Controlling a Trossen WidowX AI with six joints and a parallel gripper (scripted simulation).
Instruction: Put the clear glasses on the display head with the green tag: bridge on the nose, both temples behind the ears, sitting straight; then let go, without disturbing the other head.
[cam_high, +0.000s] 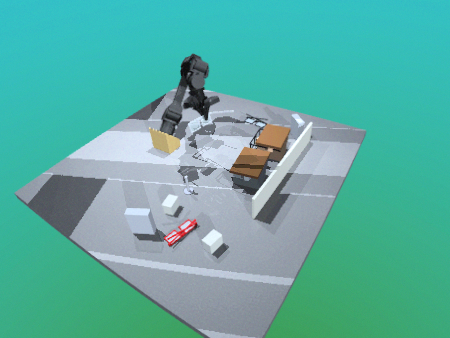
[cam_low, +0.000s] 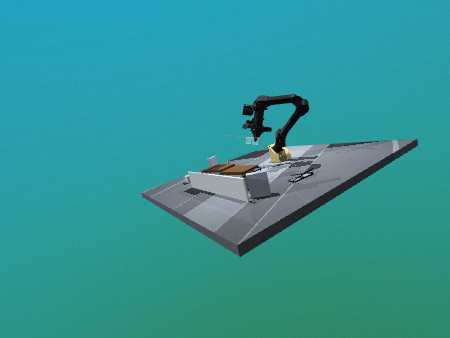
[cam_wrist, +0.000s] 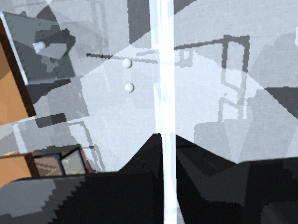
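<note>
The display head is 23 cm ahead of my gripper tip, 14 cm below it and 11 cm to the right of it. The rest, counted from my gripper tip: thin pale stand: 27 cm to the right, 17 cm below, 4 cm ahead; then long white panel: 39 cm ahead, 14 cm below, 1 cm to the right.
</note>
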